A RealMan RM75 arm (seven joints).
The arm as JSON. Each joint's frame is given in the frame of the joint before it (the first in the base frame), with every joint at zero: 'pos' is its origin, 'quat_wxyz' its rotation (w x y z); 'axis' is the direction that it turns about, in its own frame. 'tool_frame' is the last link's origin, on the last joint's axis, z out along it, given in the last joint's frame.
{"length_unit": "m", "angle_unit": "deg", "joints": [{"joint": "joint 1", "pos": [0.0, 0.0, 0.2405], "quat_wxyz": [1.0, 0.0, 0.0, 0.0], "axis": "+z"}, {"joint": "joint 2", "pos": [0.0, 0.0, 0.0], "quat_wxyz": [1.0, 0.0, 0.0, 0.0], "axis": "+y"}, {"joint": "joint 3", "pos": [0.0, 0.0, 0.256], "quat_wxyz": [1.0, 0.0, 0.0, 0.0], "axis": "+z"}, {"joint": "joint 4", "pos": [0.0, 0.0, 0.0], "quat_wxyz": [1.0, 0.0, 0.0, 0.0], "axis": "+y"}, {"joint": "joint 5", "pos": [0.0, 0.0, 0.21], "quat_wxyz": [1.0, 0.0, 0.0, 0.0], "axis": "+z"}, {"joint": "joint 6", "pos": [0.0, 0.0, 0.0], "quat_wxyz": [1.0, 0.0, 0.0, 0.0], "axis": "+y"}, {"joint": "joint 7", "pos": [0.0, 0.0, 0.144], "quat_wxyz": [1.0, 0.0, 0.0, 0.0], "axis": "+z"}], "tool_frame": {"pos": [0.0, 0.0, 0.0], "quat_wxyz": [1.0, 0.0, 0.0, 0.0]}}
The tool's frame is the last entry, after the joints.
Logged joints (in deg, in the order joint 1, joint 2, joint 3, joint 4, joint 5, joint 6, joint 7), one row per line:
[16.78 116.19 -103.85 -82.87 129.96 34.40 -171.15]
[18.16 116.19 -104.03 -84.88 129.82 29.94 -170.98]
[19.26 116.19 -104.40 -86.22 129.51 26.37 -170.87]
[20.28 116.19 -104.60 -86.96 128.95 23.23 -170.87]
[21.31 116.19 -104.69 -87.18 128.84 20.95 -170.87]
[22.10 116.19 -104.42 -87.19 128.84 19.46 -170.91]
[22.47 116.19 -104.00 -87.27 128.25 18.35 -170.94]
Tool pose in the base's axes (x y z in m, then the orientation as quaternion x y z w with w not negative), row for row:
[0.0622 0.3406 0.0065 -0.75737 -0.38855 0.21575 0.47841]
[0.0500 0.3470 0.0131 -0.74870 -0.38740 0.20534 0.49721]
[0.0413 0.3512 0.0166 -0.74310 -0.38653 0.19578 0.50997]
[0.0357 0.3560 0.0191 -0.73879 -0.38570 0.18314 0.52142]
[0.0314 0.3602 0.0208 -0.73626 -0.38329 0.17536 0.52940]
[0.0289 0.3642 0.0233 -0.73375 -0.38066 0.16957 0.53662]
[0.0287 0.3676 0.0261 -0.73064 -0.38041 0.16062 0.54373]
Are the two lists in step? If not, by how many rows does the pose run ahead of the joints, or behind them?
They are in step.
